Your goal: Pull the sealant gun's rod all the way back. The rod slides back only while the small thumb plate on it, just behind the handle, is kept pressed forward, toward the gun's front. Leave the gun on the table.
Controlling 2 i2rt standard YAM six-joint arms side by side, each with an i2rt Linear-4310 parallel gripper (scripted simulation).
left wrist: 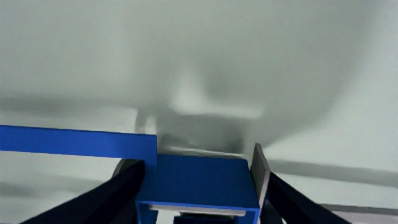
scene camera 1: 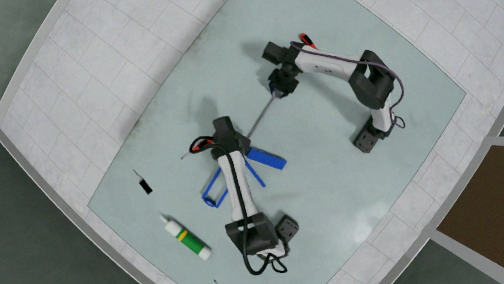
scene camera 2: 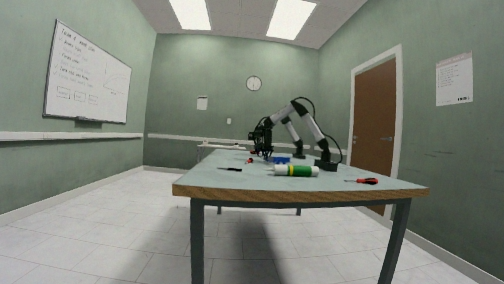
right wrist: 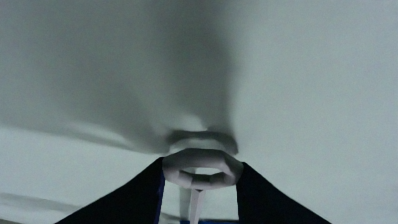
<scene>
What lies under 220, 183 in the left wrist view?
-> A blue sealant gun.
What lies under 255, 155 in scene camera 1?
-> A blue sealant gun.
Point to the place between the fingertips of the left gripper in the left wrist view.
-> At 202, 174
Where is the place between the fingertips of the right gripper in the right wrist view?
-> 201, 169
</scene>
